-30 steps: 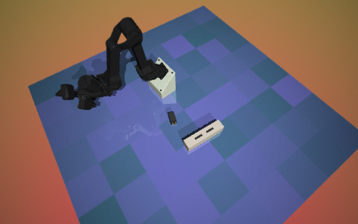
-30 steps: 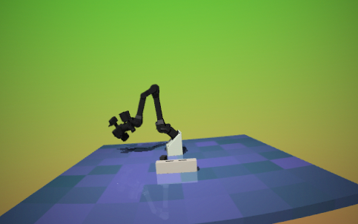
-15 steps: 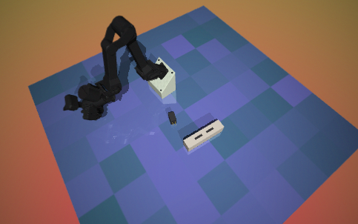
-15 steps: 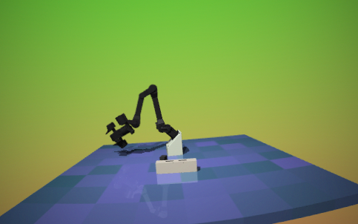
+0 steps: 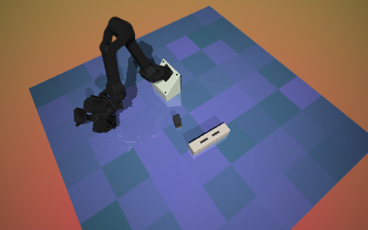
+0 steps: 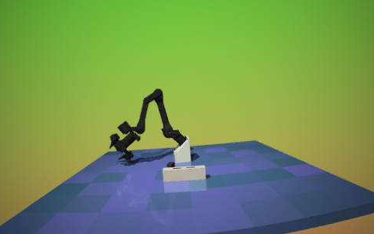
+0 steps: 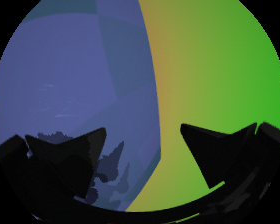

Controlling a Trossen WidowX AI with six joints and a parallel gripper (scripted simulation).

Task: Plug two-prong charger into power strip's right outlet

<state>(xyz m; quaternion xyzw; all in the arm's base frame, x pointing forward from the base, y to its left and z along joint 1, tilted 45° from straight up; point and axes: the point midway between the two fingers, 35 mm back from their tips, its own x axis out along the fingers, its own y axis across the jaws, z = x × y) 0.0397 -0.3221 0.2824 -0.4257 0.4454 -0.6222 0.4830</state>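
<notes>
The black charger is 370 mm to the left of my gripper tip, 200 mm ahead of it and 50 mm below it.
</notes>
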